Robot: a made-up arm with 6 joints.
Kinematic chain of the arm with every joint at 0, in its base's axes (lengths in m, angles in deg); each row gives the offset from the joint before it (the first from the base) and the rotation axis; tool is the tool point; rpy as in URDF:
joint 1: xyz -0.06 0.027 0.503 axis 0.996 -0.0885 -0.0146
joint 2: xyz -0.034 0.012 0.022 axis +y
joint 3: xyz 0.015 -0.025 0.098 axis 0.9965 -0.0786 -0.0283
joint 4: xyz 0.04 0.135 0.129 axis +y
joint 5: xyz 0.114 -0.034 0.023 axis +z
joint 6: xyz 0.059 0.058 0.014 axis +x
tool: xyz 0.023 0.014 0.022 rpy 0 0 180
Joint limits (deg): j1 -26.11..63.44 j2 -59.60..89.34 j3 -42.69..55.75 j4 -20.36..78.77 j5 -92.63..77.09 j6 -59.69..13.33
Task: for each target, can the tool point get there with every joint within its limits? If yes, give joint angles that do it. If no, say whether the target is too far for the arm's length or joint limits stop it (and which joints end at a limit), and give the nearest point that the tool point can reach.
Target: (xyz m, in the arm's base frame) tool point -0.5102 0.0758 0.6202
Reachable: no: joint limits stop it (at a limit: joint 2, joint 4, joint 5) | nearest point -0.3769 0.0769 0.7812 | short by 0.209 m
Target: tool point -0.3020 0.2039 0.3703
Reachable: no: joint limits stop it (at a limit: joint 2, joint 3) | nearest point -0.1573 0.1533 0.4012 | short by 0.156 m
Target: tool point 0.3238 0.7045 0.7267
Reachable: no: too far | nearest point 0.1454 0.3613 0.6668 | short by 0.391 m
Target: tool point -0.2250 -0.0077 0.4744
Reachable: no: joint limits stop it (at a limit: joint 1, joint 2, joint 3, joint 4, joint 6) | nearest point -0.1587 0.0039 0.4027 | short by 0.098 m
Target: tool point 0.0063 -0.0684 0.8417
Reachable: yes | joints 45.94 -15.45 12.91 36.16 34.04 -31.02
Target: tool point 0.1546 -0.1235 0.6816
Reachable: yes | joints 50.40 -1.36 -5.11 22.87 -76.11 -27.08
